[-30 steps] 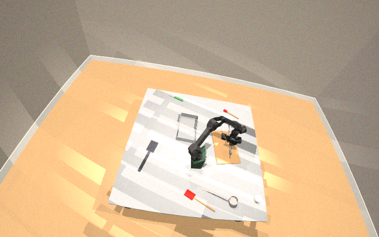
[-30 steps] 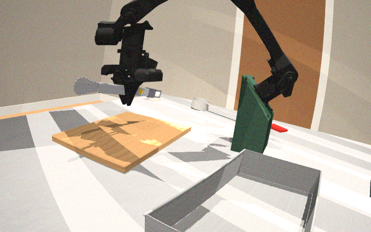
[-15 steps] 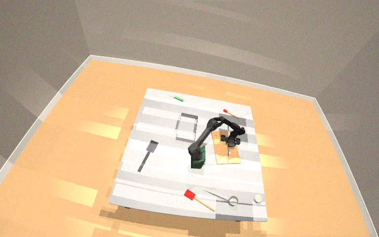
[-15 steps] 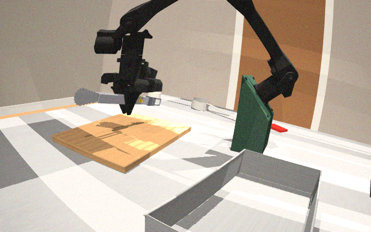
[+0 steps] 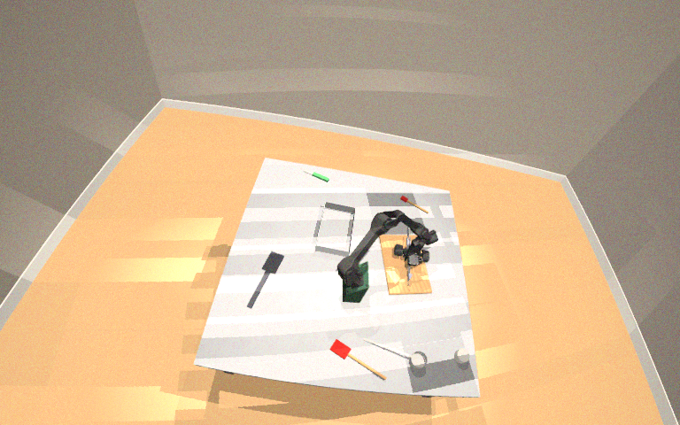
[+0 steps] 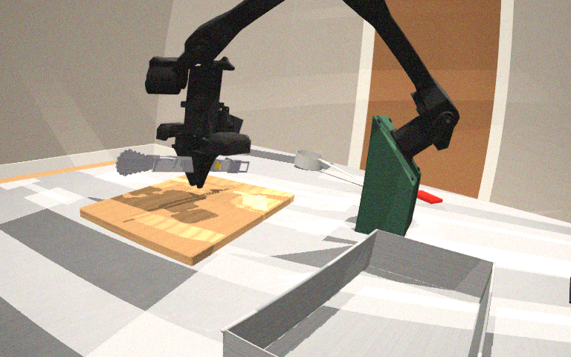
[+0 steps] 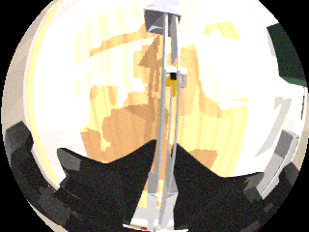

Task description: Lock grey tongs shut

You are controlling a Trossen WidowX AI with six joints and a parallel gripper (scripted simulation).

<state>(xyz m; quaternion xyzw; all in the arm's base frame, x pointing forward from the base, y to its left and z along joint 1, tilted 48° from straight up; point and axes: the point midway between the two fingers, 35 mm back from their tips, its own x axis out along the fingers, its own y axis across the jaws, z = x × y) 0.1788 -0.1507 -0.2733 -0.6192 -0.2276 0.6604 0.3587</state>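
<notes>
Right now my gripper tip is 30 mm above the wooden board. Also, from my gripper tip: grey roasting tin: 190 mm ahead, 380 mm to the left, 10 mm below; red-tipped tool: 440 mm ahead, 120 mm to the right, 30 mm below; white cup: 510 mm behind, 220 mm to the right, 20 mm below.
</notes>
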